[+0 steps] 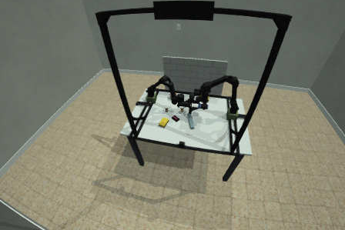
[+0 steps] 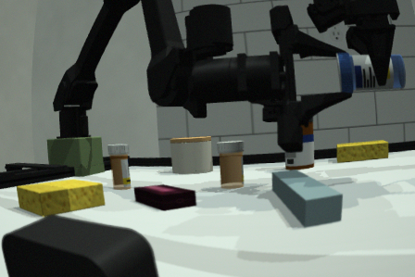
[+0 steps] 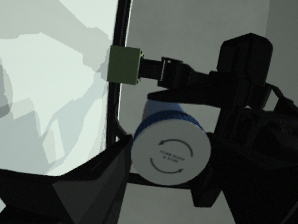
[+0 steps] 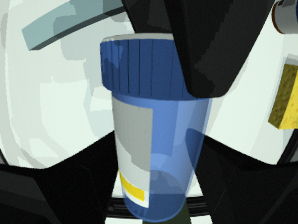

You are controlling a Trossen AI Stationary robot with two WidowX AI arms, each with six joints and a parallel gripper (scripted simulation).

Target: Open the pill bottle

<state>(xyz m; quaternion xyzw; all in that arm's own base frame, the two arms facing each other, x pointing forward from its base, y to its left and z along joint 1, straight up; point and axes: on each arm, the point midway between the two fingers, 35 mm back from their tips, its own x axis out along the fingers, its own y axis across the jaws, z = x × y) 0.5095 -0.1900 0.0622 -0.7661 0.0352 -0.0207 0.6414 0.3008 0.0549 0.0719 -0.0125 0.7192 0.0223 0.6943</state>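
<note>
The cap is 3 cm to the right of my left hand. From my left hand the other things lie so: grey-blue block 13 cm below, 10 cm behind, 2 cm to the left; then dark-capped bottle 21 cm ahead, 9 cm to the left, 9 cm below; then blue pill bottle 7 cm to the right, 1 cm behind.
The blue pill bottle lies 1 cm behind my right hand, 1 cm to the left of it and 2 cm below it. Round my right hand: grey-blue block: 10 cm behind, 10 cm to the left, 14 cm below; dark-capped bottle: 20 cm ahead, 17 cm to the left, 10 cm below; cap: 1 cm behind, 5 cm to the left, 1 cm below.
</note>
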